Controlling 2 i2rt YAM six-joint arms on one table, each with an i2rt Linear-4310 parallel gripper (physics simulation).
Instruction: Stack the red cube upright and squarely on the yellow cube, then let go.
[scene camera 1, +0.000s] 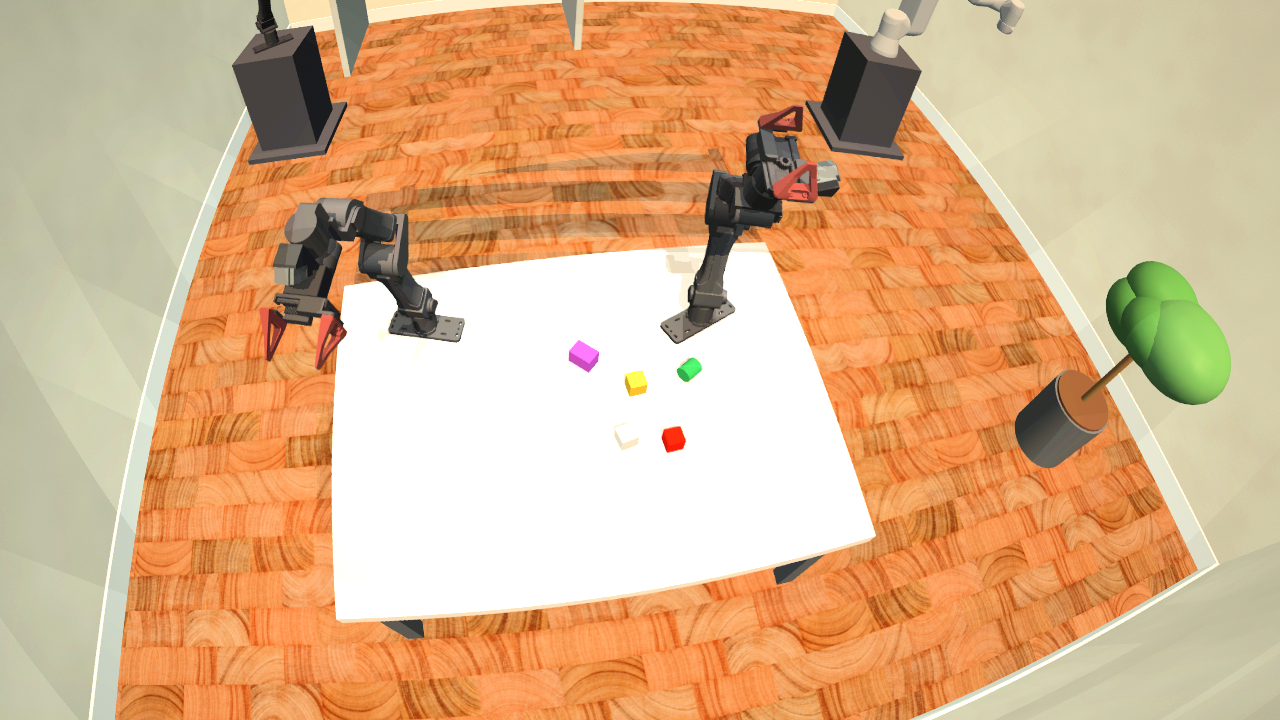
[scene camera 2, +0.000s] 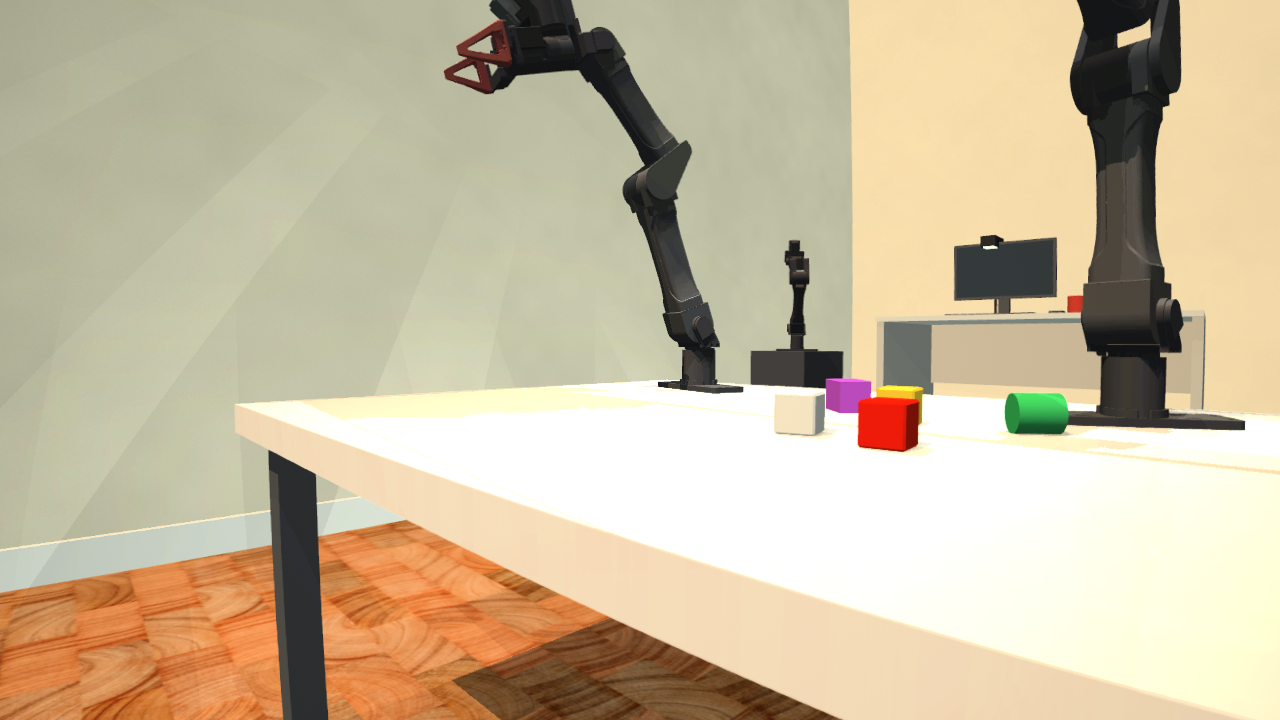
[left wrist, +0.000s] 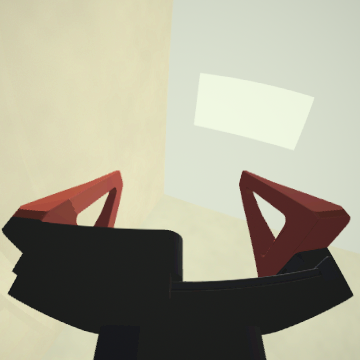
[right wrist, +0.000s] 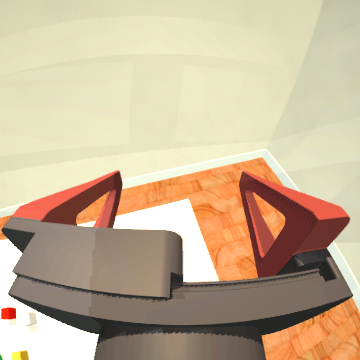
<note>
My left gripper is open, with nothing in its grasp. My right gripper is open and holds nothing. A red cube and a white cube rest on the table.
My left gripper also shows in the left wrist view. My right gripper is seen too in scene camera 1 and in the right wrist view.
</note>
